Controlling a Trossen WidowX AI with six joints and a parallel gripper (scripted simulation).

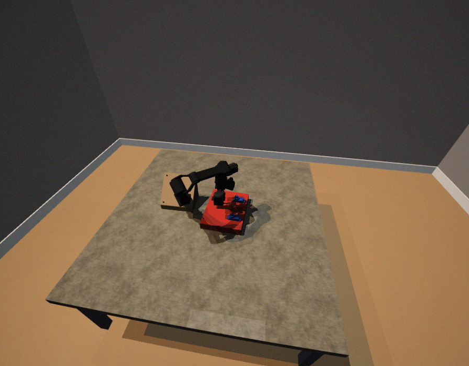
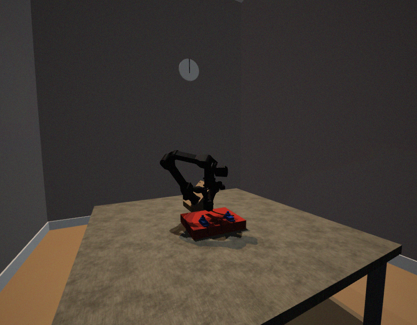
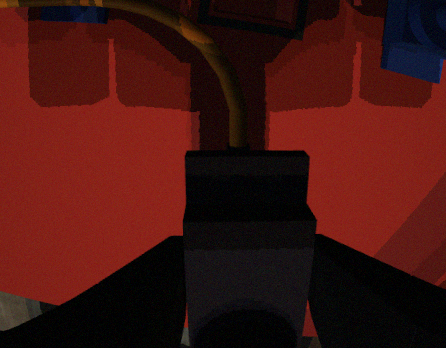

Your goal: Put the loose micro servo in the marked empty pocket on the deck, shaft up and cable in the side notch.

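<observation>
Right now my gripper tip is 10 cm above the red deck and 1 cm past it.
</observation>
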